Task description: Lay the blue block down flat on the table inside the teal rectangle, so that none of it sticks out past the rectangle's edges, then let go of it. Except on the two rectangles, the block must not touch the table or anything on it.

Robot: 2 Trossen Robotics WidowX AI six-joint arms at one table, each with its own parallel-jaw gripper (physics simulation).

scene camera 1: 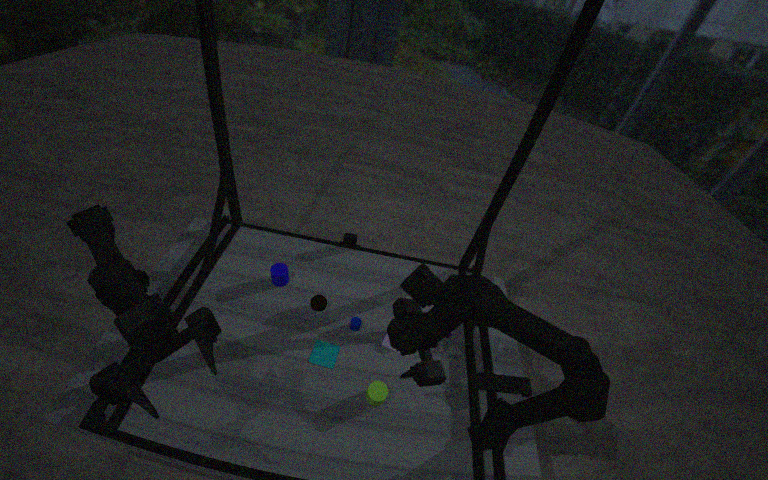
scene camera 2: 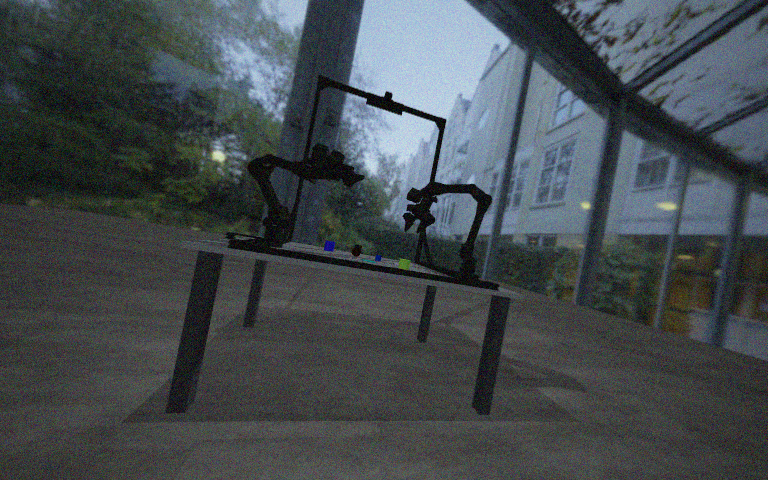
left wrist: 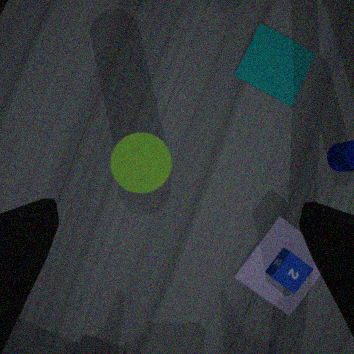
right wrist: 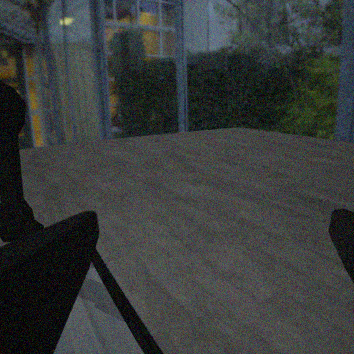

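Seen in the pictures: left gripper, fingertip midpoint: (scene camera 1: pixel 396 357) (scene camera 2: pixel 410 232) (left wrist: pixel 181 212); right gripper, fingertip midpoint: (scene camera 1: pixel 187 394) (scene camera 2: pixel 359 173) (right wrist: pixel 214 222); left arm's base, link origin: (scene camera 1: pixel 485 435) (scene camera 2: pixel 466 276); right arm's base, link origin: (scene camera 2: pixel 271 241).
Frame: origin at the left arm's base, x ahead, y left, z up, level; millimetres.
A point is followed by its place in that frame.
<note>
The blue block (left wrist: pixel 295 272) @(x 158, y -312, z 0 mm) sits on the lilac rectangle (left wrist: pixel 254 275) @(x 148, y -275, z -18 mm) (scene camera 1: pixel 386 341) @(x 196, y -305, z -18 mm), a face marked 2 upward; the left arm hides the block in scene camera 1. The teal rectangle (scene camera 1: pixel 324 354) @(x 377, y -282, z -18 mm) (scene camera 2: pixel 369 261) @(x 379, y -270, z -19 mm) (left wrist: pixel 275 65) @(x 373, y -284, z -18 mm) lies bare, left of the lilac one in scene camera 1. My left gripper (scene camera 2: pixel 414 228) @(x 232, y -182, z 159 mm) (left wrist: pixel 181 212) @(x 232, y -182, z 159 mm) is open and empty, pointing down above the table; in its wrist view the block is low right, by the right-hand finger. My right gripper (scene camera 1: pixel 185 395) @(x 591, y -83, z 324 mm) (right wrist: pixel 214 222) @(x 591, y -83, z 324 mm) is open and empty, raised at the left, far from the block.
A lime cylinder (scene camera 1: pixel 377 391) @(x 257, y -152, z 25 mm) (scene camera 2: pixel 404 264) @(x 270, y -132, z 4 mm) (left wrist: pixel 141 163) @(x 255, y -154, z 25 mm) stands near the teal rectangle. A small blue cylinder (scene camera 1: pixel 355 323) @(x 284, y -356, z 12 mm) (scene camera 2: pixel 378 258) @(x 287, y -349, z -5 mm) (left wrist: pixel 341 157) @(x 277, y -348, z 7 mm), a dark ball (scene camera 1: pixel 318 302) @(x 386, y -424, z 28 mm) (scene camera 2: pixel 356 249) @(x 393, y -418, z 20 mm) and a larger blue cylinder (scene camera 1: pixel 279 274) @(x 501, y -526, z 35 mm) (scene camera 2: pixel 329 246) @(x 511, y -520, z 7 mm) stand farther back. Black frame posts rise at the sides.
</note>
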